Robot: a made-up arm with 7 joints.
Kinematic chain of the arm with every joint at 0, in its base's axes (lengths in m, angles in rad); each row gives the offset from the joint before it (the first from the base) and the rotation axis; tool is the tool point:
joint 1: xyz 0 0 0.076 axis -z
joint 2: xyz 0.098 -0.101 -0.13 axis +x
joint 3: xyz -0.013 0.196 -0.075 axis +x
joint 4: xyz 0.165 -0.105 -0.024 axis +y
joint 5: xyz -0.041 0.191 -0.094 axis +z
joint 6: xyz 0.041 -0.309 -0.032 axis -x
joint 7: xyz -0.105 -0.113 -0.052 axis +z
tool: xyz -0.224 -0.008 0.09
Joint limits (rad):
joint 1: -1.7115..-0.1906
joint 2: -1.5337..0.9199
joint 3: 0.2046..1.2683
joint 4: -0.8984..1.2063
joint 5: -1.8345..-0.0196
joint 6: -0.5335..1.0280
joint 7: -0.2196..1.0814
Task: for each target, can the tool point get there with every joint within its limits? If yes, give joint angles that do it. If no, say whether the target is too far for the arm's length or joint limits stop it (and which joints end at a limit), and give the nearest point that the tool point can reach.
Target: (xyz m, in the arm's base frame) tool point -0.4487 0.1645 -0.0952
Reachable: yes | joints -1.0264 0.4827 0.8275 -0.7305 -0.7424 0.8896 -0.1091
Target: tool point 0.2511 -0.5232 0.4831
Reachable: no: joint limits stop it (at a limit: joint 2, joint 4, joint 5, joint 7) | nearest point 0.2038 -0.4247 0.4122 | short by 0.130 m
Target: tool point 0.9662 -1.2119 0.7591
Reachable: no: too far | nearest point 0.4475 -0.5613 0.1411 | short by 1.036 m
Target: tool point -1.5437 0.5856 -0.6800
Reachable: no: too far | nearest point -0.7532 0.2857 -0.3780 | short by 0.898 m
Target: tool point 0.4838 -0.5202 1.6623
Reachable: no: too far | nearest point 0.1493 -0.1605 0.6393 | short by 1.135 m
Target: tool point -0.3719 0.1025 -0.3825
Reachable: yes | joints -0.6492 0.4730 0.5929 -0.5101 -0.7024 0.1673 0.7744
